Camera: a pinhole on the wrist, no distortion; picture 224 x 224 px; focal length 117.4 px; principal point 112.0 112.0 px. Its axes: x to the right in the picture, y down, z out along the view. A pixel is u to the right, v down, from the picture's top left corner.
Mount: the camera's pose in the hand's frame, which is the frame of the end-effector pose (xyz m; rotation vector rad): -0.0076 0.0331 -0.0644 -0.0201 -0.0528 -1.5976
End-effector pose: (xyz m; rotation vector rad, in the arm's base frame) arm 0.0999 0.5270 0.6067 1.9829 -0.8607 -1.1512
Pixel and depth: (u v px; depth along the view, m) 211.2 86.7 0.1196
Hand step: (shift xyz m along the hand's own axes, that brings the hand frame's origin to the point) -0.0386 -0.0616 0.0591
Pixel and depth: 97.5 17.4 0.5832
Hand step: -0.4870 0.1447 0.5047
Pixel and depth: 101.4 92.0 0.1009
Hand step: -0.0266 0.0473 0.0356
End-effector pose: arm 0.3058 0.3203 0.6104 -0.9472 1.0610 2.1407
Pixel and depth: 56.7 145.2 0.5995
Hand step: 0.1576 0.3384 0.5250
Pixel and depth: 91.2 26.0 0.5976
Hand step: -0.4542 0.1783 0.5182
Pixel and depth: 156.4 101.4 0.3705
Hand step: -0.0524 -0.0887 0.3113
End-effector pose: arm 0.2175 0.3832 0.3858 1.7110 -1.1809 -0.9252
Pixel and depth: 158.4 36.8 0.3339
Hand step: -0.2317 -0.0774 0.2706
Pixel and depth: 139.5 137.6 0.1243
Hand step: 0.0162 0.0091 0.0617
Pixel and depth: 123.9 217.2 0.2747
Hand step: 0.2321 0.0115 0.2165
